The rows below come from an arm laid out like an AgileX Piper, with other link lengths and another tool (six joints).
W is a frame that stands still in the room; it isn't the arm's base.
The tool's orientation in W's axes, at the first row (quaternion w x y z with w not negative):
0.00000 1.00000 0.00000 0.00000
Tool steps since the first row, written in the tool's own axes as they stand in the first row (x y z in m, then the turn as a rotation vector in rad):
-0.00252 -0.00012 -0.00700 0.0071 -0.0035 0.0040
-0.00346 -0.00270 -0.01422 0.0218 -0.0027 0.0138
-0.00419 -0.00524 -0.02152 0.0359 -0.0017 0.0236
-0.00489 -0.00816 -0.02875 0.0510 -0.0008 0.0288
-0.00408 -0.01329 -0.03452 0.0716 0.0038 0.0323
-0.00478 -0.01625 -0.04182 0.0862 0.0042 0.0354
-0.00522 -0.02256 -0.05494 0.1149 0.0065 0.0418
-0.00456 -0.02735 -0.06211 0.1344 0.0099 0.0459
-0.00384 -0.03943 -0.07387 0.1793 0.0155 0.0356
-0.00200 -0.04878 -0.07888 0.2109 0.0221 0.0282
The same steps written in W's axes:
-0.00252 0.00012 0.00700 0.0071 0.0035 -0.0040
-0.00346 0.00270 0.01422 0.0218 0.0027 -0.0138
-0.00419 0.00524 0.02152 0.0359 0.0017 -0.0236
-0.00489 0.00816 0.02875 0.0510 0.0008 -0.0288
-0.00408 0.01329 0.03452 0.0716 -0.0038 -0.0323
-0.00478 0.01625 0.04182 0.0862 -0.0042 -0.0354
-0.00522 0.02256 0.05494 0.1149 -0.0065 -0.0418
-0.00456 0.02735 0.06211 0.1344 -0.0099 -0.0459
-0.00384 0.03943 0.07387 0.1793 -0.0155 -0.0356
-0.00200 0.04878 0.07888 0.2109 -0.0221 -0.0282

